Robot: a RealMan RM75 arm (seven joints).
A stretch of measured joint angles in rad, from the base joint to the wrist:
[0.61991, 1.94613, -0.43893, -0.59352, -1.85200, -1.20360, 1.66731]
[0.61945, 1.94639, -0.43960, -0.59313, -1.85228, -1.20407, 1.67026]
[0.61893, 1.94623, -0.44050, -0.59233, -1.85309, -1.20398, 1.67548]
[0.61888, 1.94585, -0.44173, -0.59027, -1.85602, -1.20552, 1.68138]
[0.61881, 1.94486, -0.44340, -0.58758, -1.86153, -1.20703, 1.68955]
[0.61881, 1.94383, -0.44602, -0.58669, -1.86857, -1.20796, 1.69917]
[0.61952, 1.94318, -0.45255, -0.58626, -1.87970, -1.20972, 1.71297]
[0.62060, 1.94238, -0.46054, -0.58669, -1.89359, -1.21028, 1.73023]
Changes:
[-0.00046, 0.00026, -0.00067, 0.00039, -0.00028, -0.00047, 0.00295]
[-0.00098, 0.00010, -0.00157, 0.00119, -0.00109, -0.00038, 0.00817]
[-0.00103, -0.00028, -0.00280, 0.00325, -0.00402, -0.00192, 0.01407]
[-0.00110, -0.00127, -0.00447, 0.00594, -0.00953, -0.00343, 0.02224]
[-0.00110, -0.00230, -0.00709, 0.00683, -0.01657, -0.00436, 0.03186]
[-0.00039, -0.00295, -0.01362, 0.00726, -0.02770, -0.00612, 0.04566]
[0.00069, -0.00375, -0.02161, 0.00683, -0.04159, -0.00668, 0.06292]

